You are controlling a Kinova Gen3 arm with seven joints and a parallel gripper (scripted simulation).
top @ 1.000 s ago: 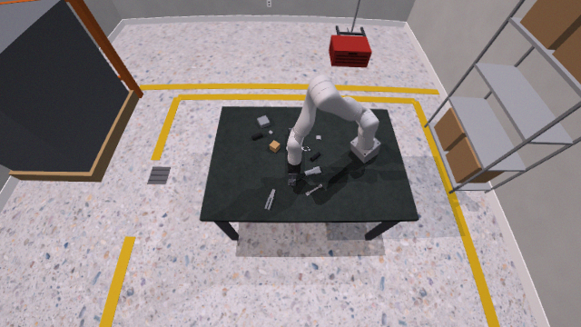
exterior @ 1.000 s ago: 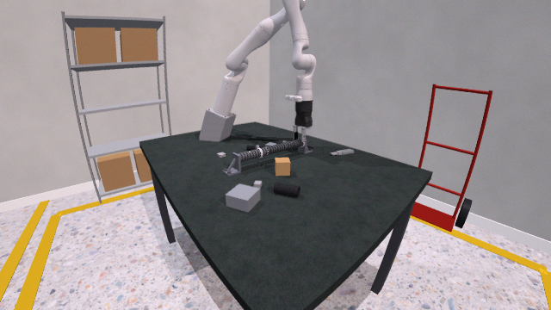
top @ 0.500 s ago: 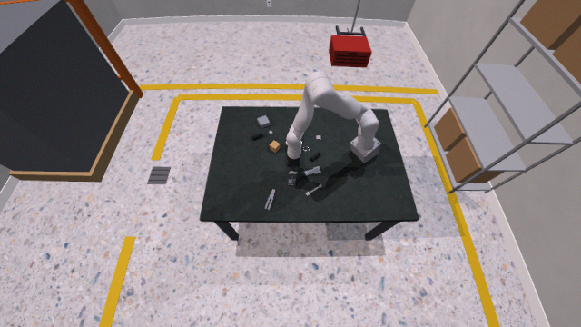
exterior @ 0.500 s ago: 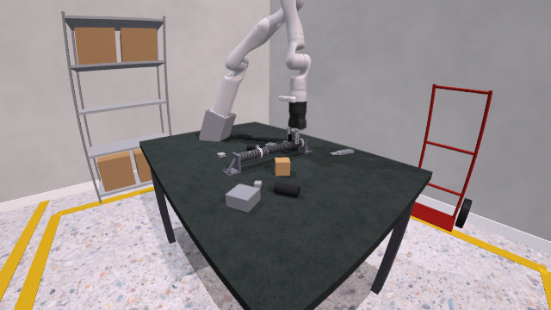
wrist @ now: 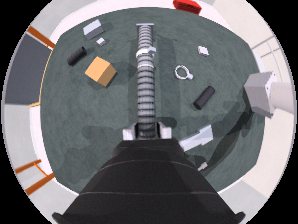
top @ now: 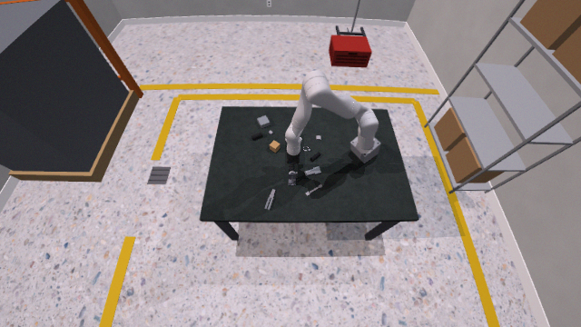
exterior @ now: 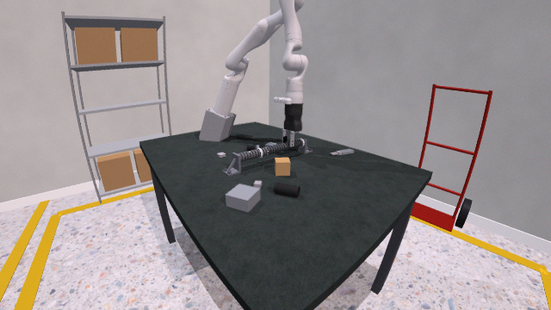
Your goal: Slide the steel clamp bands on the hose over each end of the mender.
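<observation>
Right now the tan cube is 130 mm to the right of my hand, 120 mm ahead of it and 40 mm below it. The rest, counted from my hand: black cylinder 150 mm behind, 70 mm to the right, 60 mm below; then grey tool 230 mm to the left, 120 mm ahead, 60 mm below; then grey cube 260 mm to the right, 160 mm ahead, 60 mm below.
</observation>
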